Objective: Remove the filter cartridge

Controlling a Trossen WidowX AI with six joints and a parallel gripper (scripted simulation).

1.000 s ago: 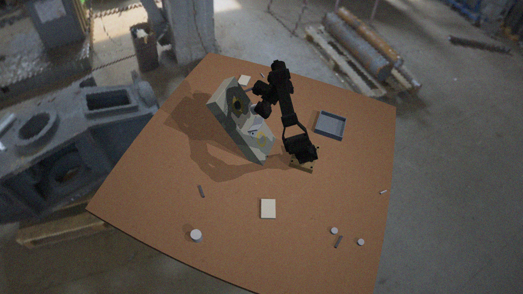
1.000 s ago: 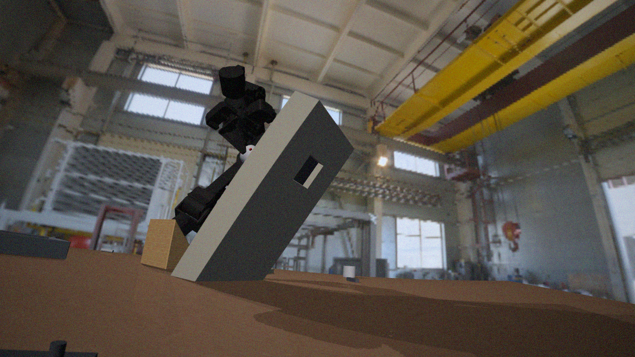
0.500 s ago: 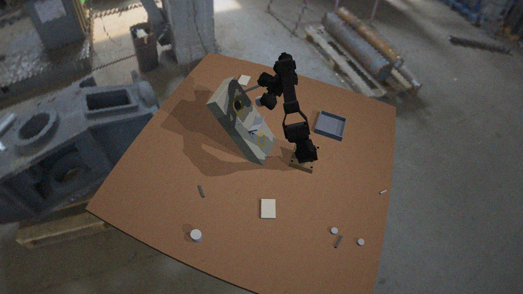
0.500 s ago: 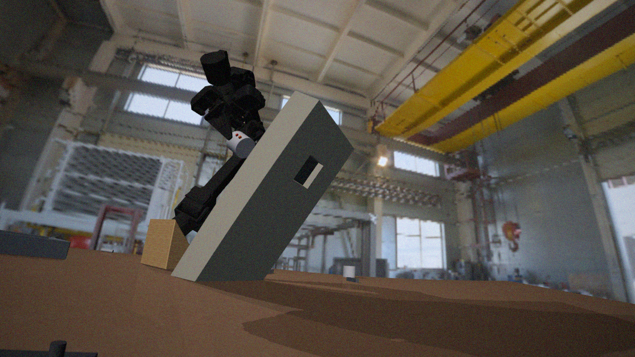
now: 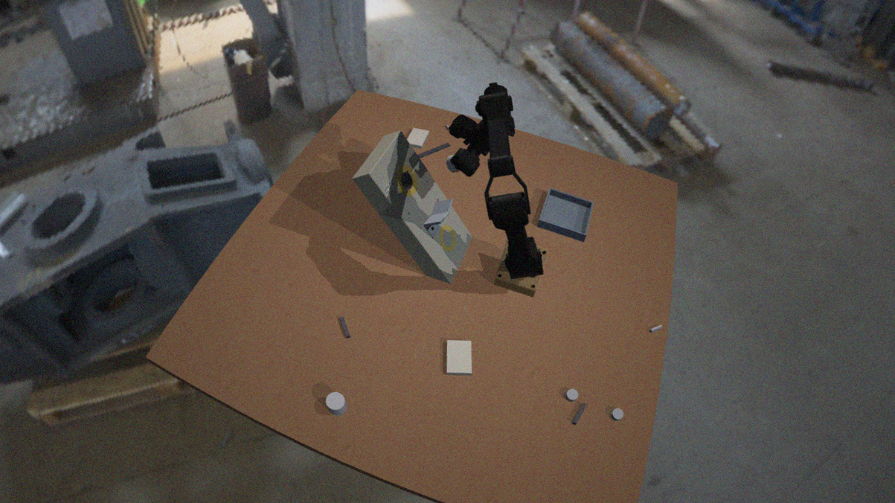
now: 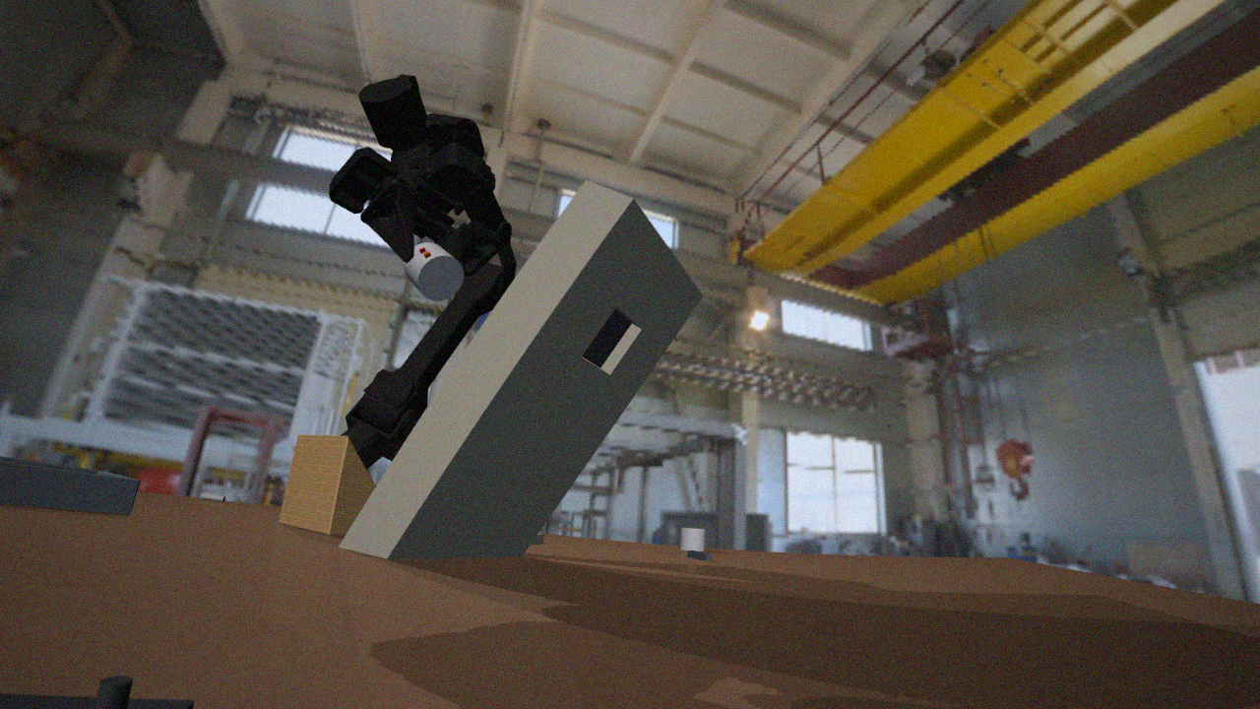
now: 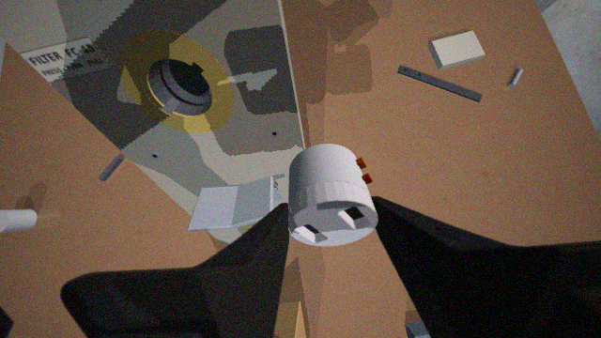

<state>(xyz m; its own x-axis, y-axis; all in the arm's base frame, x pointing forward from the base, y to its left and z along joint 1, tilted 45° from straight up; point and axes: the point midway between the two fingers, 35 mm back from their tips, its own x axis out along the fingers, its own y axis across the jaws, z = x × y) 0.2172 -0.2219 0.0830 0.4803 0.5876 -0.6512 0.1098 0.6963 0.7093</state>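
My gripper tip is now 310 mm past the grey tray, 250 mm above it and 180 mm to the left of it. Also, from my gripper tip: grey flap: 120 mm below, 100 mm to the left, 20 mm ahead; then beige service panel: 100 mm to the left, 100 mm below, 80 mm ahead; then round grey filter cartridge: right at my gripper tip.
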